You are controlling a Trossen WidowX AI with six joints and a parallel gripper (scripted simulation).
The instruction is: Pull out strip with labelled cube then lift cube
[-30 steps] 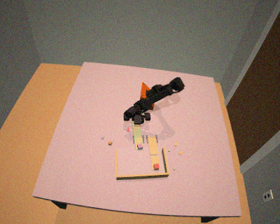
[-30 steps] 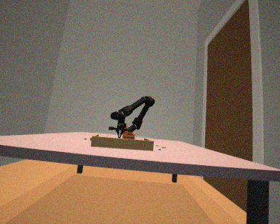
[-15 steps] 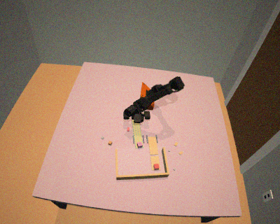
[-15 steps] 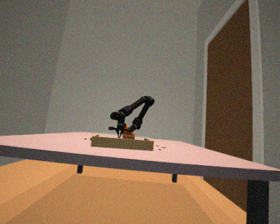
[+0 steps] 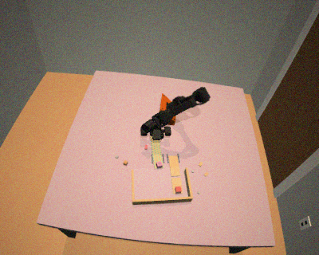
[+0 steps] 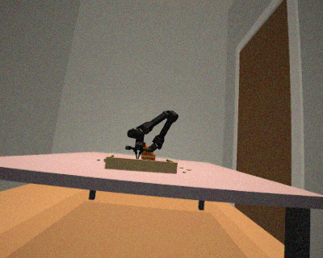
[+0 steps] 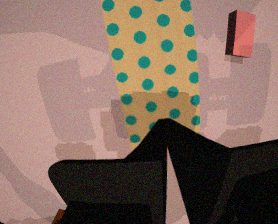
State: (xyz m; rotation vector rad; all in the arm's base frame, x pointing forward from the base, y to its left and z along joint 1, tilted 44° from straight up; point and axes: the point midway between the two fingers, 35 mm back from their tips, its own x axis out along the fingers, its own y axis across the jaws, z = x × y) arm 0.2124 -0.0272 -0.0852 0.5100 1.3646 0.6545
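The pink labelled cube is 19 cm ahead of my gripper tip, 4 cm to the left of it and 2 cm above it. Round my gripper tip: plain yellow strip 18 cm ahead, 13 cm to the left.
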